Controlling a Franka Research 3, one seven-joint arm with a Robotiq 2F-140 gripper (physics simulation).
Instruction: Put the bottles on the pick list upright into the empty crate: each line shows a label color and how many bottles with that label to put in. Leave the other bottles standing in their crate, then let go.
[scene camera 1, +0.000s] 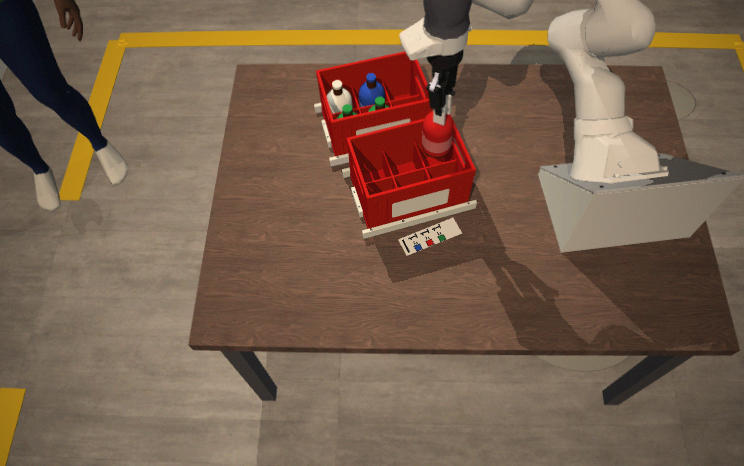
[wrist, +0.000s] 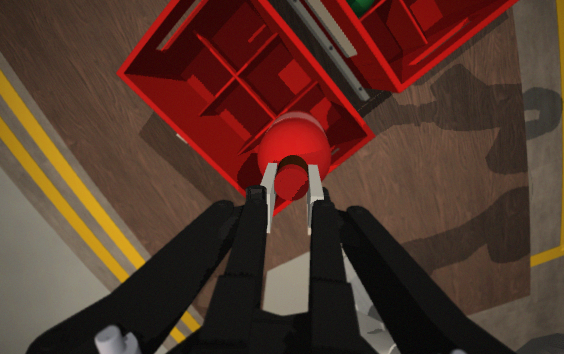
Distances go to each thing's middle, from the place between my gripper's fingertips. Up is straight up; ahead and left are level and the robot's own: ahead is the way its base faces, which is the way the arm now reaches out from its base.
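You'd find the red bottle (scene camera 1: 436, 139) 1 cm to the right of my hand and 5 cm below it. There's also the pick list (scene camera 1: 445, 230), and that's 3 cm ahead of my hand, 16 cm to the left of it and 28 cm below it.
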